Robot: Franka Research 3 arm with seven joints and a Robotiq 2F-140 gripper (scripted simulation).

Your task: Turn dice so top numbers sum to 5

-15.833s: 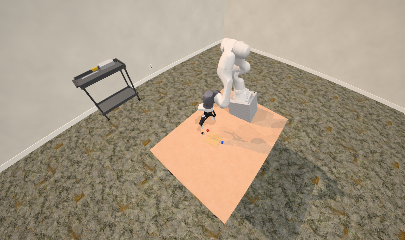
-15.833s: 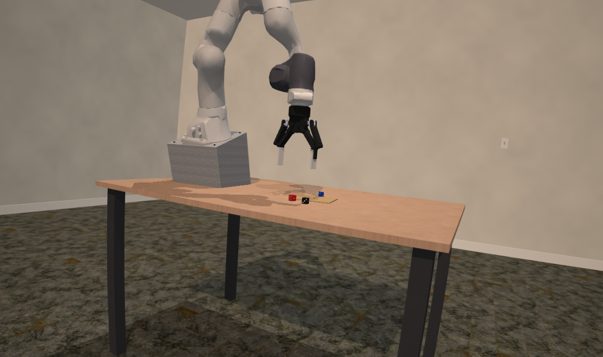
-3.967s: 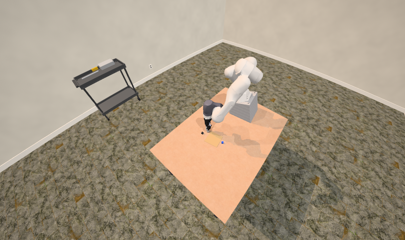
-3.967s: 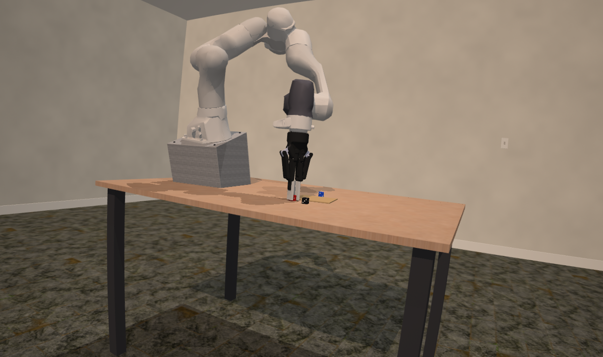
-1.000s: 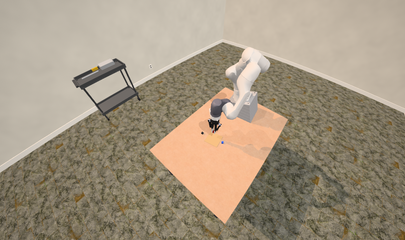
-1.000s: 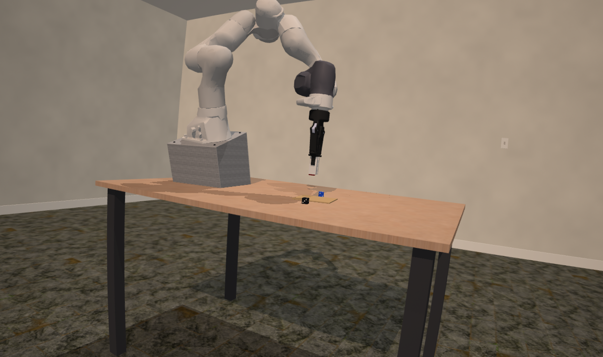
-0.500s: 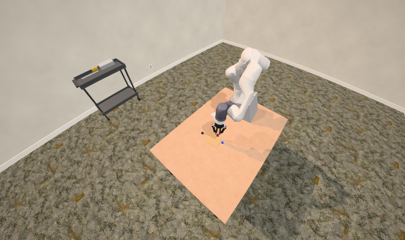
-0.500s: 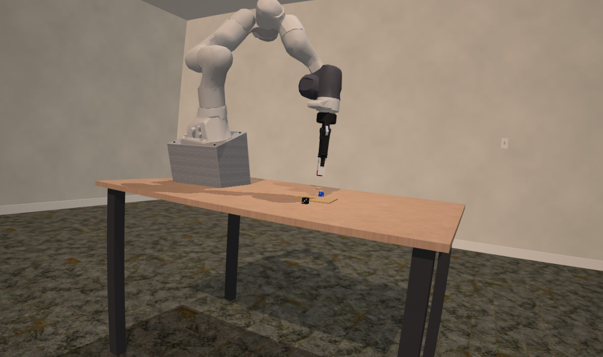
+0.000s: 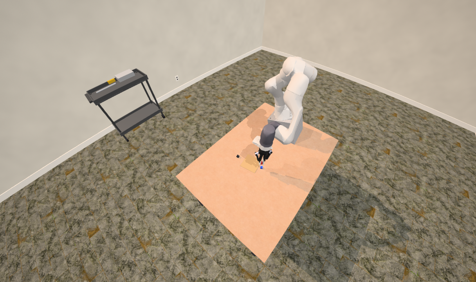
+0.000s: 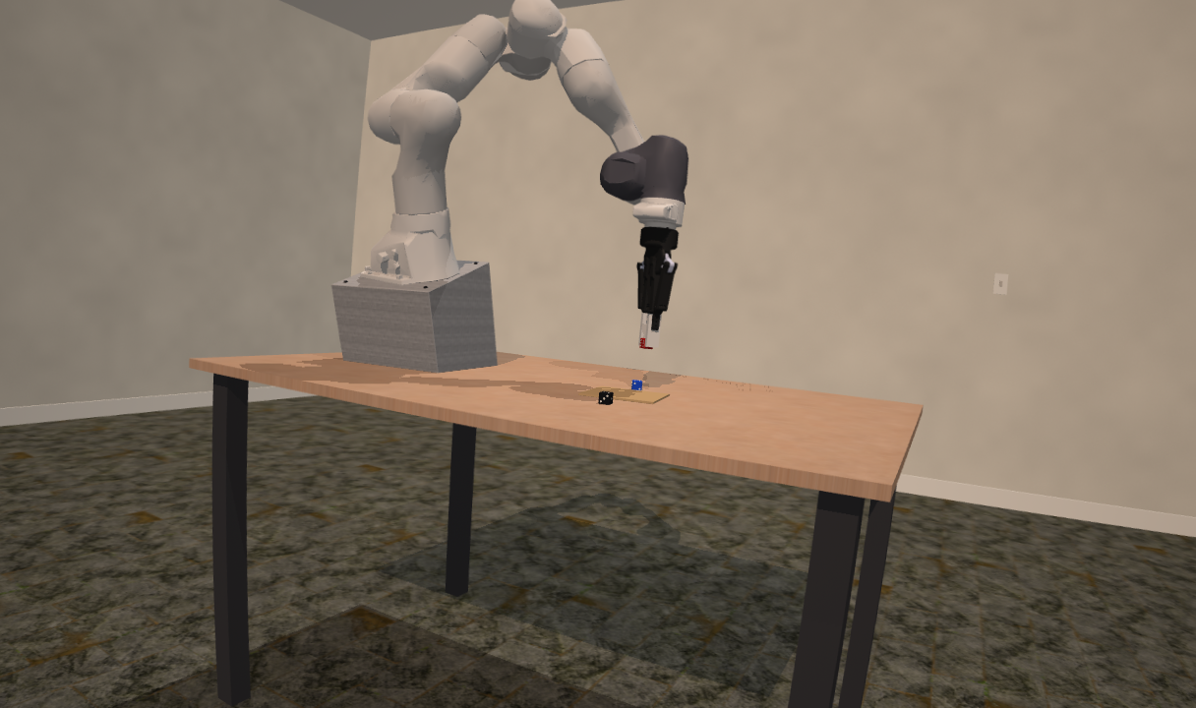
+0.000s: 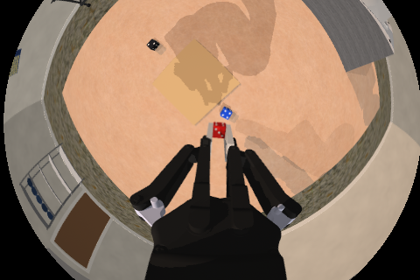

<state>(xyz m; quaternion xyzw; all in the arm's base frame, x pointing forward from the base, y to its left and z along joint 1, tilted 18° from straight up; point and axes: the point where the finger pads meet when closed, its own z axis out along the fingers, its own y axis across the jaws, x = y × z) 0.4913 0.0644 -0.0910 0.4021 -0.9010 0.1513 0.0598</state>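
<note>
My hand is 2 cm past the blue die and 11 cm above it. Also, from my hand: black die 1 cm ahead, 23 cm to the right, 11 cm below; then tan mat 9 cm to the right, 12 cm below; then red die 3 cm below.
</note>
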